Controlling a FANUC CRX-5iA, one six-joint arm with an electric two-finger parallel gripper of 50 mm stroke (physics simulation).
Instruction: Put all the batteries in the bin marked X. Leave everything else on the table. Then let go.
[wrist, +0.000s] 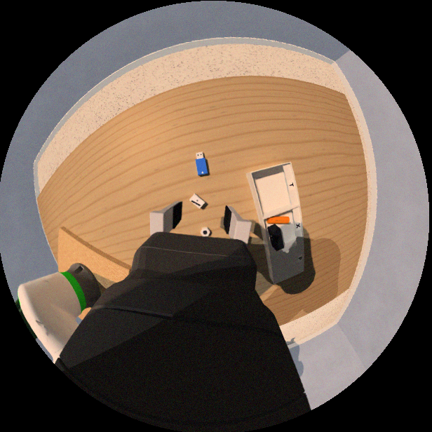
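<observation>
An orange battery (278, 220) and a black block-shaped battery (275, 237) lie in the middle compartment of the white bin tray (254, 192), the one marked X. The black one is close to the tray's left wall. My gripper (202, 212) is open with nothing between its fingers. It hangs above the table to the left of the tray, near a small white hex nut (205, 232). The tray's compartment marked T holds nothing that I can see. The lower compartment is in shadow, and its mark is hard to read.
A blue USB stick (201, 166) lies on the wooden table (150, 130) above the gripper in the view. A small white sharpener-like piece (198, 201) lies below it. A wooden board (92, 252) stands at the lower left, next to a white arm part with a green ring (74, 291).
</observation>
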